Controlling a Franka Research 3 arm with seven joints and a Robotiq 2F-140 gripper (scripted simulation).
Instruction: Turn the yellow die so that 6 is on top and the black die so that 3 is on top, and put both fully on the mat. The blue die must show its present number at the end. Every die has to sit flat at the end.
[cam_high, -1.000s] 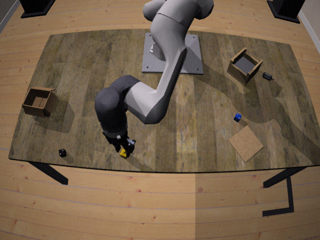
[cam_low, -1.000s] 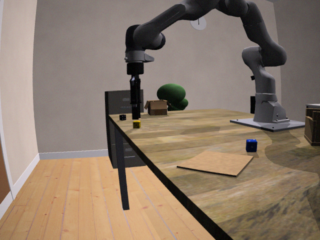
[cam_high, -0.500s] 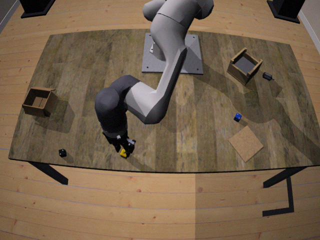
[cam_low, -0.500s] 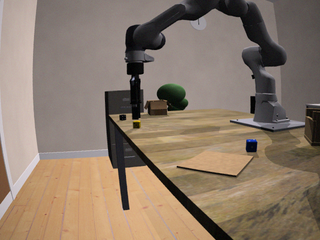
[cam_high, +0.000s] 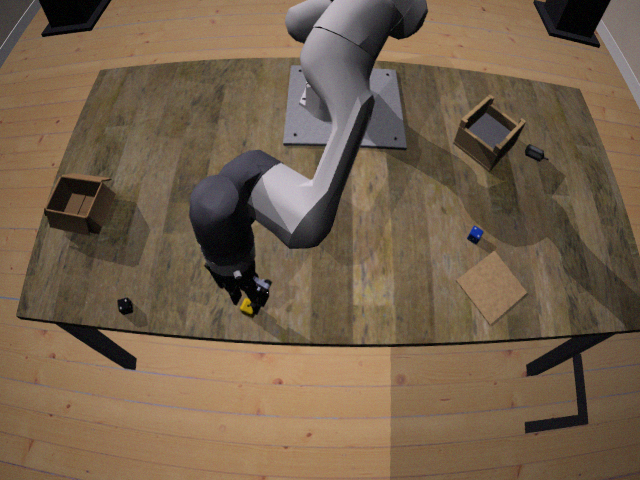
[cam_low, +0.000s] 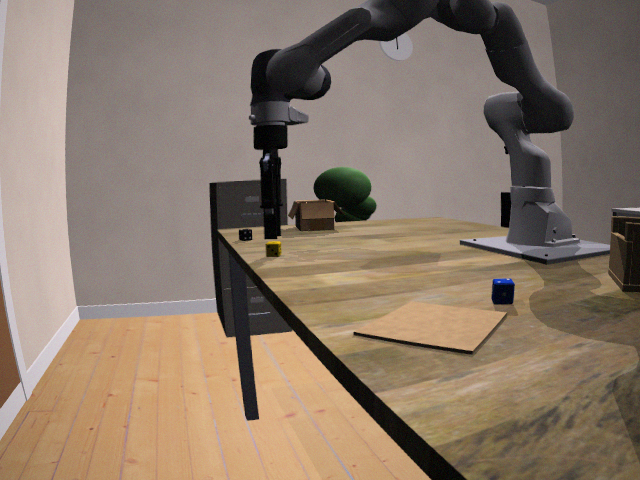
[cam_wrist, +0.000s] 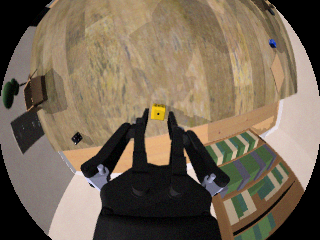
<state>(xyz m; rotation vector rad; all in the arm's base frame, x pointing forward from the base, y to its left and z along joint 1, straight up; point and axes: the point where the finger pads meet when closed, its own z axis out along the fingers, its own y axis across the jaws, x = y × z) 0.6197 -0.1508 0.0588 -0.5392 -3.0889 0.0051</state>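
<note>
Now: hand 60 mm above the yellow die. The rest, counted from my hand: cardboard box: 220 mm behind, 510 mm to the right, 30 mm below; then blue die: 220 mm behind, 530 mm to the left, 60 mm below; then black die: 30 mm ahead, 300 mm to the right, 60 mm below.
</note>
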